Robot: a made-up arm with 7 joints.
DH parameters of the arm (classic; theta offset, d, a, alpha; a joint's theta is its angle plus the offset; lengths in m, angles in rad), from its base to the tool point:
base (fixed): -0.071 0 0 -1.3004
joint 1: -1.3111 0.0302 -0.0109 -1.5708
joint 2: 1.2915 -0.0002 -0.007 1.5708
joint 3: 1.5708 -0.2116 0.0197 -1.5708
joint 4: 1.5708 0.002 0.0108 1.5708
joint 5: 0 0.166 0.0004 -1.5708
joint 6: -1.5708 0 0.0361 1.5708
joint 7: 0 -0.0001 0 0
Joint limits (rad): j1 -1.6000..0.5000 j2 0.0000..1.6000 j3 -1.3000..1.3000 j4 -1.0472..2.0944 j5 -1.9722..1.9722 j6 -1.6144..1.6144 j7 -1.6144..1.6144
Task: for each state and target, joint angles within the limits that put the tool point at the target. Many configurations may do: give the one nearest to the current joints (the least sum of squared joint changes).
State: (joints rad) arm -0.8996 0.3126 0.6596 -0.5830 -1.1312 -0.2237 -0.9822
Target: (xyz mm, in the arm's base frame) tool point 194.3 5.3 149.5
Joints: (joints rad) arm -1.4922 0.1230 0.1745 -0.5178 -1.1286 -0.1293 -0.9822
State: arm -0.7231 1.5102 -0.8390 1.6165 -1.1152 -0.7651 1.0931
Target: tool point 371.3 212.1 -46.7
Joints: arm -1.3685 0.8444 -0.8584 1.3022 -1.0943 -0.6288 1.0931
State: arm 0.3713 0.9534 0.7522 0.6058 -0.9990 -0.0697 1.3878
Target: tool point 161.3 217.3 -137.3
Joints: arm 0.1199 0.7908 0.3072 -0.2279 -0.9856 -0.0943 1.3878
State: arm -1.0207 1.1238 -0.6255 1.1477 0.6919 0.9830 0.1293
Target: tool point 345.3 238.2 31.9
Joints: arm -1.4010 1.0227 -0.5999 0.9135 0.7272 0.9699 0.1293
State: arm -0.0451 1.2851 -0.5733 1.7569 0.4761 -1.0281 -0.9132
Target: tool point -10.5 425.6 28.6
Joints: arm -0.1039 1.6000 -0.6921 1.9092 0.3779 -0.9396 -0.9132
